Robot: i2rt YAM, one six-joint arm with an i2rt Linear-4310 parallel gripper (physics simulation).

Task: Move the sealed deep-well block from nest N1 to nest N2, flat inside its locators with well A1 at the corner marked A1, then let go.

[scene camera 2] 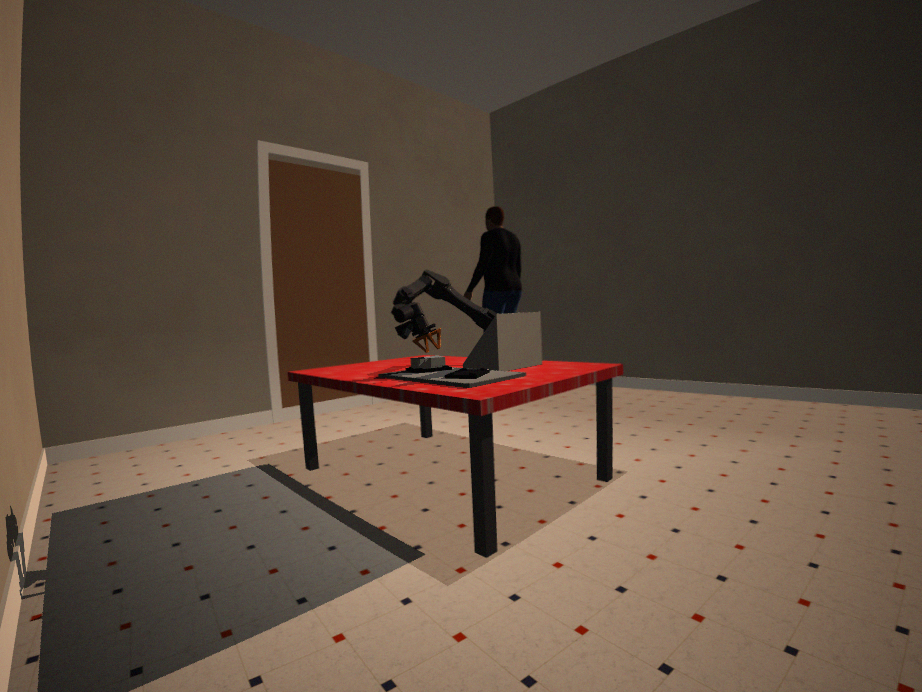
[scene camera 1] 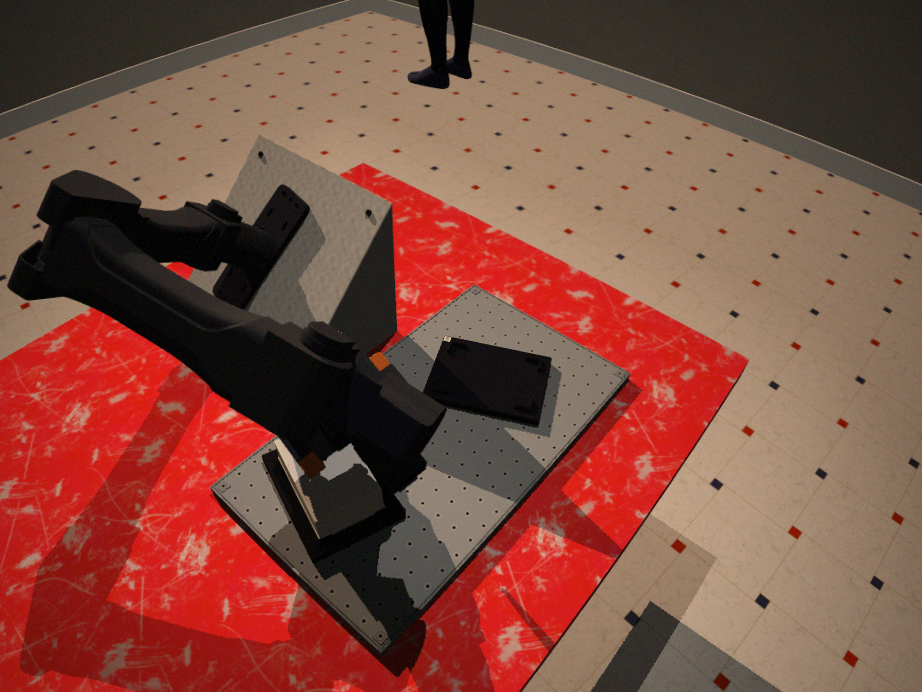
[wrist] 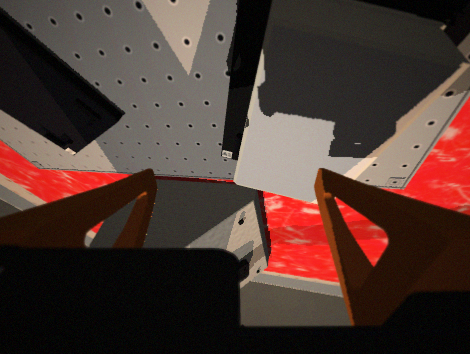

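Seen in the pictures: gripper, between the fingertips: (scene camera 2: pixel 433 350) (wrist: pixel 235 177); arm's base, origin of its link: (scene camera 2: pixel 505 338) (scene camera 1: pixel 261 251).
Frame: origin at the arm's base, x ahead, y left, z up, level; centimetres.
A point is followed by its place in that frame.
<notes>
The sealed deep-well block (scene camera 1: pixel 350 495) @(x 38.5, y -12.2, z -5.9 cm) (scene camera 2: pixel 428 362) @(x 35.5, y -8.2, z -7.6 cm) (wrist: pixel 290 145) @(x 33.2, y -10.8, z -5.9 cm), pale with a large shadow across its top, sits in a black nest (scene camera 1: pixel 364 530) @(x 41.0, y -12.6, z -10.1 cm) (wrist: pixel 245 75) @(x 35.3, y -7.2, z -10.1 cm), which has a small white label at one corner. The other black nest (scene camera 1: pixel 491 379) @(x 34.1, y 15.0, z -10.1 cm) (scene camera 2: pixel 467 373) @(x 36.1, y 18.4, z -10.1 cm) (wrist: pixel 50 95) @(x 32.4, y 11.6, z -10.1 cm) is empty, with a small pale mark at one corner. My gripper (scene camera 2: pixel 432 350) @(x 33.1, y -7.9, z -2.9 cm) (wrist: pixel 235 177) @(x 33.1, y -7.9, z -2.9 cm) is open, its orange fingers wide apart and empty, above the block. In the wrist view the block's near edge lies toward the right fingertip. In scene camera 1 the arm hides most of the fingers.
Both nests are on a grey perforated plate (scene camera 1: pixel 580 405) @(x 45.2, y 21.8, z -11.3 cm) (wrist: pixel 167 117) @(x 30.0, y 0.9, z -11.3 cm) on the red table (scene camera 1: pixel 461 230) @(x 2.5, y 38.8, z -12.6 cm) (scene camera 2: pixel 573 372) @(x 0.4, y 37.7, z -12.6 cm). A grey wedge-shaped stand (scene camera 1: pixel 342 230) @(x 11.1, y 7.5, z 6.2 cm) (scene camera 2: pixel 519 338) @(x 2.1, y 11.0, z 0.1 cm) carries the arm's mount beside the plate. A person (scene camera 1: pixel 439 44) (scene camera 2: pixel 500 260) stands beyond the table.
</notes>
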